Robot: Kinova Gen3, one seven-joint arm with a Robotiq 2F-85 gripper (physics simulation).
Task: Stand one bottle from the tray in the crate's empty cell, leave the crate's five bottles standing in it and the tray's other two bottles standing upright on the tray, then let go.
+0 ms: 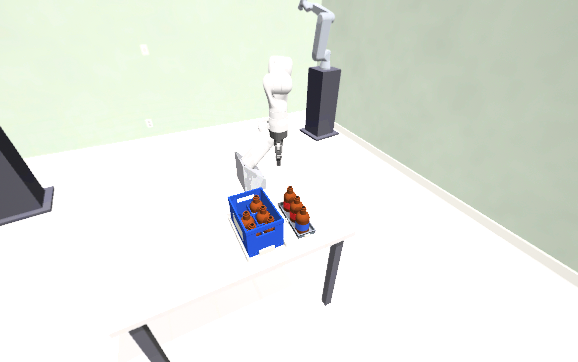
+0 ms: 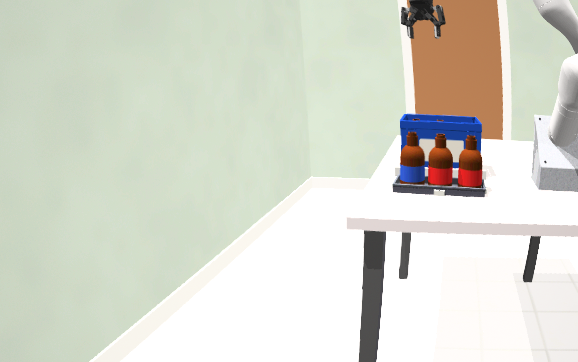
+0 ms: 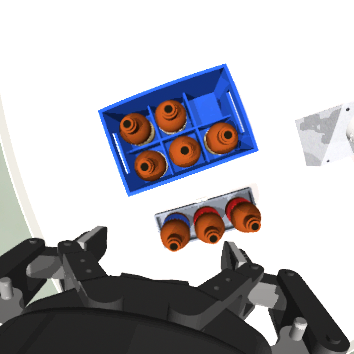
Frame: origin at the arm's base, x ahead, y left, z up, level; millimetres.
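Where they show: gripper, fingertip midpoint: [image 1: 279,160] [image 2: 424,38] [image 3: 163,246]; arm's base, origin of the base link: [image 1: 247,164] [image 2: 560,134].
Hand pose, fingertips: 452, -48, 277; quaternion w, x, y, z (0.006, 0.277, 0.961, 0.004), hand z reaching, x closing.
Observation:
Things, the pixels of their top centre, and the offset from my fingertips, as dx, dy, dz.
- blue crate, middle of its top: [image 3: 176,128] [image 2: 441,118] [image 1: 254,207] -53, -110, -261
- grey tray, middle of its top: [image 3: 206,219] [image 2: 440,181] [image 1: 295,215] -25, +122, -411
The blue crate [image 1: 272,240] [image 2: 465,127] [image 3: 205,82] stands on the table with brown bottles upright in five cells. Its empty cell [image 3: 205,110] is the corner cell on the robot-base side, in the row away from the tray. The grey tray [image 2: 415,189] [image 3: 191,212] lies beside the crate and bears three upright brown bottles in a row: a blue-labelled one [image 1: 302,220] [image 2: 412,172] [image 3: 175,235] at one end, a red-labelled one [image 1: 296,207] [image 2: 440,160] [image 3: 210,227] in the middle, another red-labelled one [image 1: 289,199] [image 2: 470,162] [image 3: 246,215] at the base-side end. My gripper [image 1: 278,163] [image 2: 424,36] [image 3: 163,246] is open and empty, pointing down, high above the bottles.
The robot's base [image 1: 250,175] [image 2: 555,175] [image 3: 320,135] stands on the table [image 2: 450,226] beyond the empty-cell end of the crate. A narrow gap separates crate and tray. A dark pedestal [image 1: 322,100] with another arm stands on the floor behind.

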